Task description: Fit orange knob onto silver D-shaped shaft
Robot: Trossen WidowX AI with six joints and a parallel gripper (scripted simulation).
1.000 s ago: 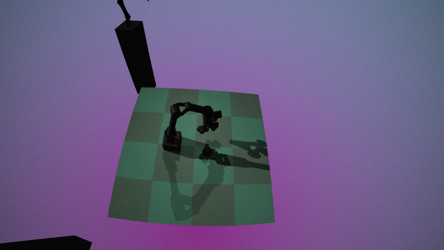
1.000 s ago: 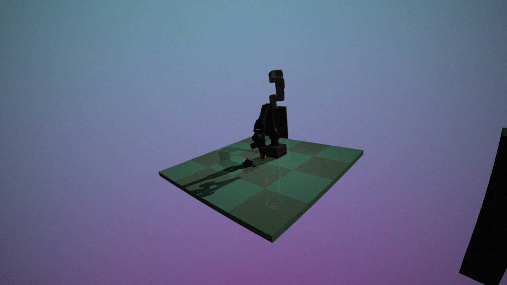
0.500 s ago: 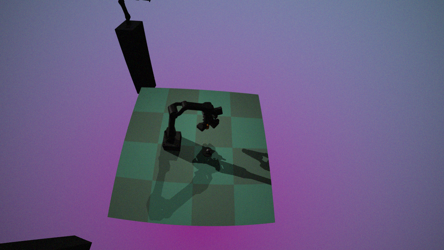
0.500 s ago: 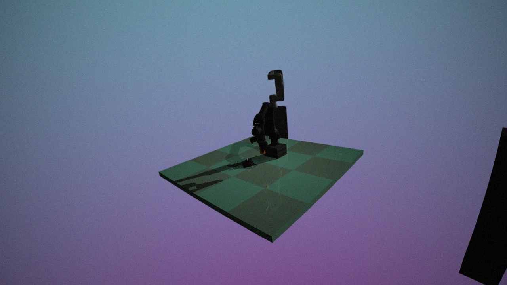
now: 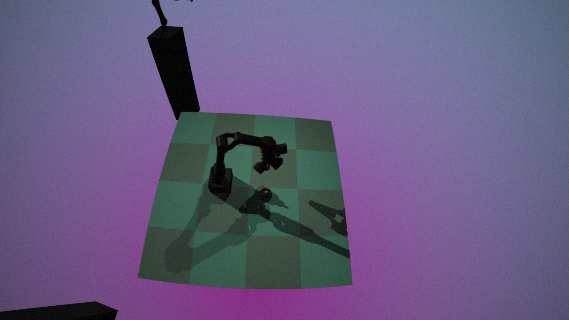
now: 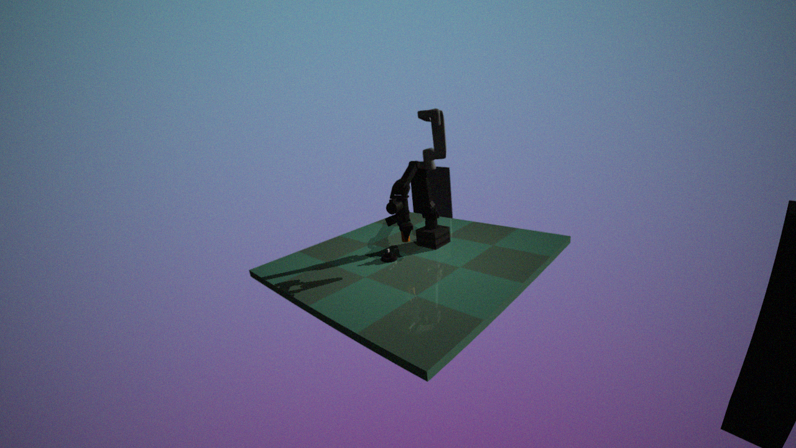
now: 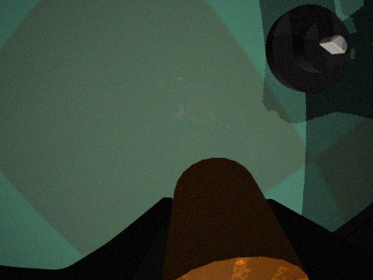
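The round pedestal is 3 cm ahead of my gripper tip, 13 cm to the right of it and 11 cm below it. Also, from my gripper tip: orange knob 3 cm above.
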